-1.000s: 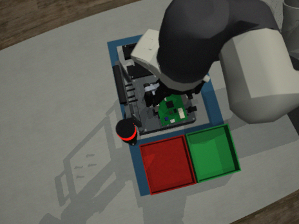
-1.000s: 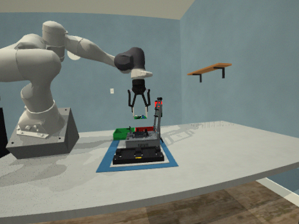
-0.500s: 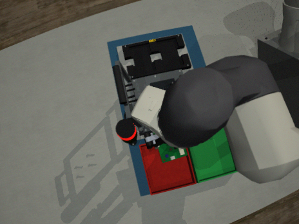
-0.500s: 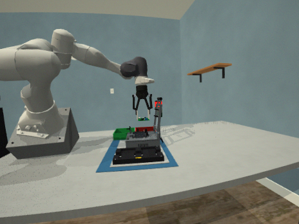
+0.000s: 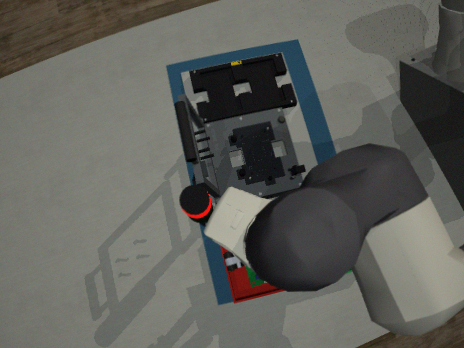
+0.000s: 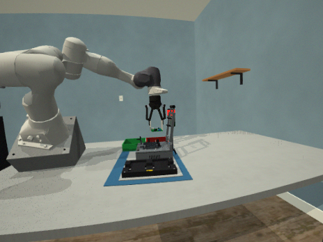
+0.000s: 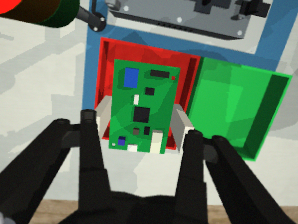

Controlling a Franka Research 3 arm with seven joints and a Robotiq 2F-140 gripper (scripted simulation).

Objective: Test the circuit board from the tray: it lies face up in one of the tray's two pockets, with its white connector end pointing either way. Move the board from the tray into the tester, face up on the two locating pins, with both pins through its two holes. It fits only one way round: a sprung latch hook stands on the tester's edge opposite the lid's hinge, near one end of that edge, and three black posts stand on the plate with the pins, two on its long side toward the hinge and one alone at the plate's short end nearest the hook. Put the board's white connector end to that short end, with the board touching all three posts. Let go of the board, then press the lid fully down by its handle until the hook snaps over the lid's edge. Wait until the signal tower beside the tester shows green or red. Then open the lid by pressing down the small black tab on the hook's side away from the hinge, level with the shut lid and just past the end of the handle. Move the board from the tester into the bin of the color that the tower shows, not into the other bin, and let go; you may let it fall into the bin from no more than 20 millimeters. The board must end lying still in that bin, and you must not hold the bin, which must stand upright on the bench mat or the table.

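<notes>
The red bin lies 10 mm to the left of my hand and 130 mm below it. From my hand the other things lie so: green bin (150 mm behind, 30 mm to the left, 130 mm below); latch hook (130 mm behind, 120 mm to the right, 50 mm below); green circuit board (20 mm below).
</notes>
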